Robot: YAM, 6 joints.
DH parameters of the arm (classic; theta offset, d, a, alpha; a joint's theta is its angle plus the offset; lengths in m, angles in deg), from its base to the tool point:
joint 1: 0 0.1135 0.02 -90
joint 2: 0 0 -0.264 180
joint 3: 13.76 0 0.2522 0
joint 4: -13.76 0 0.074 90
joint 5: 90 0 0 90
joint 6: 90 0.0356 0 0
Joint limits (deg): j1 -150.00..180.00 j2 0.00..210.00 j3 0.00..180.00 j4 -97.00..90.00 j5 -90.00..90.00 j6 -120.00..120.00
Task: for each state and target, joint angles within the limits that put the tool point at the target. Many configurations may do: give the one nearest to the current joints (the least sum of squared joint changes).
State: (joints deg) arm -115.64 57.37 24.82 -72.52 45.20 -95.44
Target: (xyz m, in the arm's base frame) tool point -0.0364 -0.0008 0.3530
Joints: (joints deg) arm -125.41 25.56 59.82 -75.25 55.12 -95.44
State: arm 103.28 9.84 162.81 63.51 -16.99 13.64
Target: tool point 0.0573 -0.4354 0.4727
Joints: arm 99.03 36.84 146.92 74.48 -19.25 13.64
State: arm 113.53 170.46 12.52 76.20 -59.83 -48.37
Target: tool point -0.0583 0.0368 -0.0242
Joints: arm 118.74 162.60 0.00 75.39 -69.87 -48.37
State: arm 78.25 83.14 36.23 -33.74 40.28 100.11
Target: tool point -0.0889 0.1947 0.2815
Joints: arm 120.19 60.48 49.51 -35.16 36.31 100.11
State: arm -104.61 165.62 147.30 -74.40 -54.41 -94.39
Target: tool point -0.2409 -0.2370 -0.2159
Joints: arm -140.09 195.12 125.96 -77.75 -49.88 -94.39
